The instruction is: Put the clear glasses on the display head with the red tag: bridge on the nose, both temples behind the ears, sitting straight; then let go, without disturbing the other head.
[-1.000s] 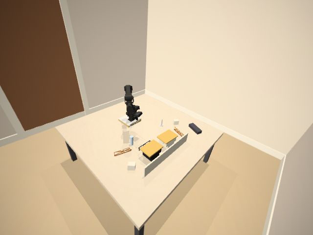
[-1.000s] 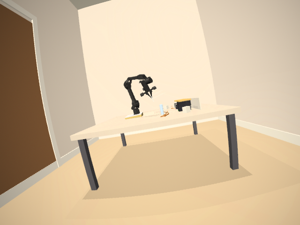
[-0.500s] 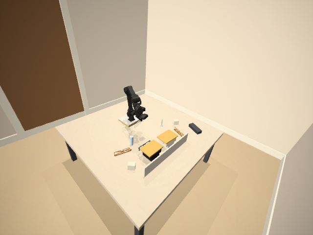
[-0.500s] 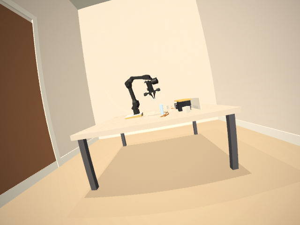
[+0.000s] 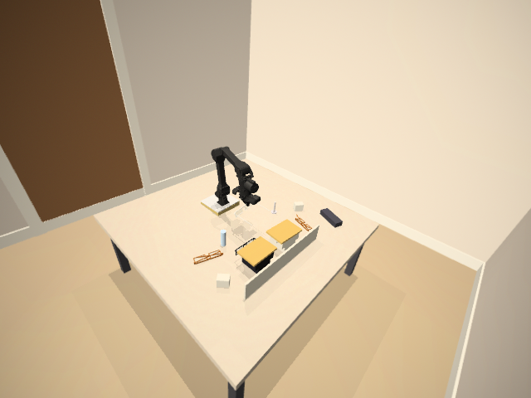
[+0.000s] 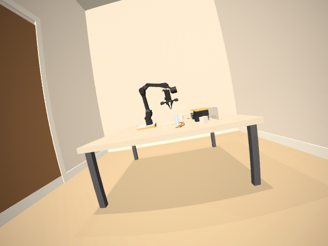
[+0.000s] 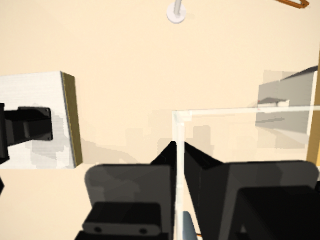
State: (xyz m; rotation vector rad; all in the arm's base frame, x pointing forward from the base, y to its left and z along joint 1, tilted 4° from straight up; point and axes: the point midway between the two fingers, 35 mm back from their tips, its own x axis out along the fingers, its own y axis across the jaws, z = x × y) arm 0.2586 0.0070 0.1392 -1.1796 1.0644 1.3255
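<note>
The pale display head lies 23 cm ahead of my gripper tip, 5 cm to the left of it and 9 cm below it. Also, from my gripper tip: clear stand: 1 cm ahead, 23 cm to the left, 12 cm below; grey panel: 38 cm ahead, 5 cm to the right, 9 cm below; black display head: 25 cm ahead, 17 cm to the right, 9 cm below.
</note>
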